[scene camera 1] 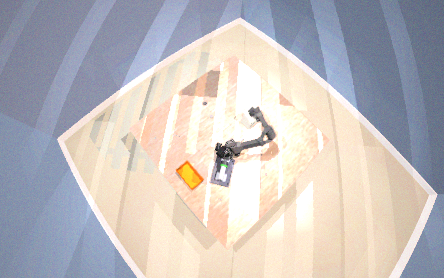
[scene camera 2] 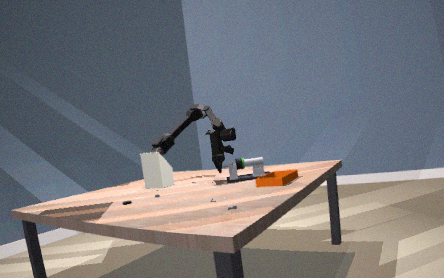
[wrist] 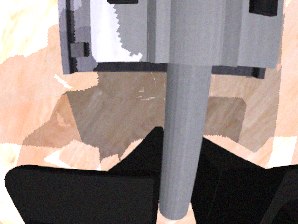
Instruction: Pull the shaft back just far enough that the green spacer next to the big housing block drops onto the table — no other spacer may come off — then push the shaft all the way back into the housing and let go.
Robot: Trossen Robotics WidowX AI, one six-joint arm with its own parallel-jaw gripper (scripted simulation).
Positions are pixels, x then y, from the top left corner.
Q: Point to a grey shaft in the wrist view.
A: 187, 86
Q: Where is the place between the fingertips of the gripper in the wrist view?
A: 169, 134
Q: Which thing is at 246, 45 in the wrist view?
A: A housing block.
